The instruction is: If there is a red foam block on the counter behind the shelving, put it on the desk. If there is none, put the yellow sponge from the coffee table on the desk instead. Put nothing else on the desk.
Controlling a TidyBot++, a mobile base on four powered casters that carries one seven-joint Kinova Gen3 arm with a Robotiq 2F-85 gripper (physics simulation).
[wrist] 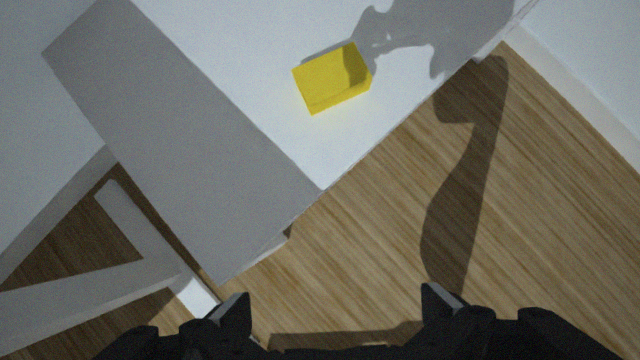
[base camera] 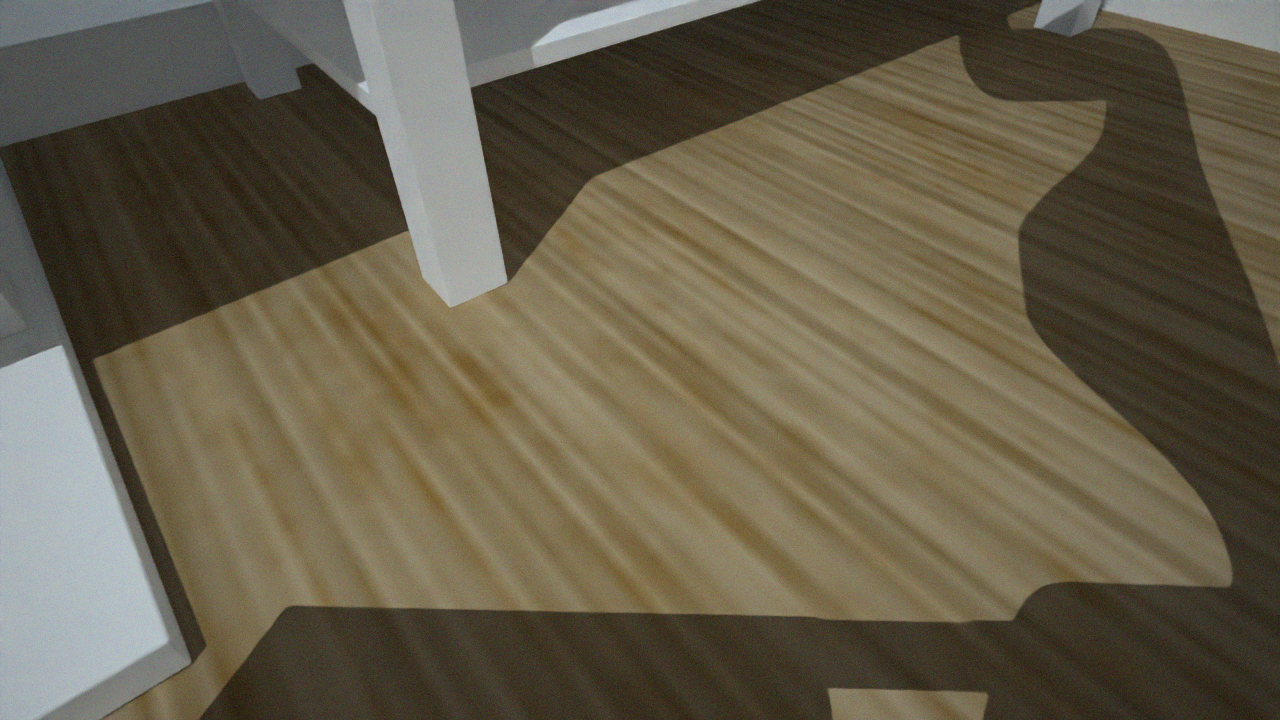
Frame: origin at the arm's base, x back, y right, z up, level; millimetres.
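Where they show: gripper, between the fingertips: (wrist: 335,307).
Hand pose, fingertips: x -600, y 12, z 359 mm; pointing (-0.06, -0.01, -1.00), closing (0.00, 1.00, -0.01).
Observation:
After its pixels a point has its place.
A yellow sponge (wrist: 327,82) @(x -831, y 13, z 99 mm), block-shaped, lies on a white table top (wrist: 280,115) @(x -802, y -64, z 54 mm) in the upper middle of the wrist view, near the table's edge. A shadow covers its right end. My gripper (wrist: 335,307) @(x -600, y 12, z 359 mm) is open, with its fingers apart at the bottom of the wrist view and no object between them. The sponge is apart from the fingers, above them in the picture. The red foam block, the counter and the shelving do not show in the wrist view or the base camera view.
In the base camera view a white table leg (base camera: 438,170) @(x -552, y -160, z -287 mm) stands at upper left, and a white slab (base camera: 71,537) juts in at left. Another white leg (base camera: 1069,13) @(x -1088, y 479, z -371 mm) stands at upper right. In the wrist view a white framework (wrist: 90,290) @(x -516, y -479, z -41 mm) is at lower left and a pale wall at upper right.

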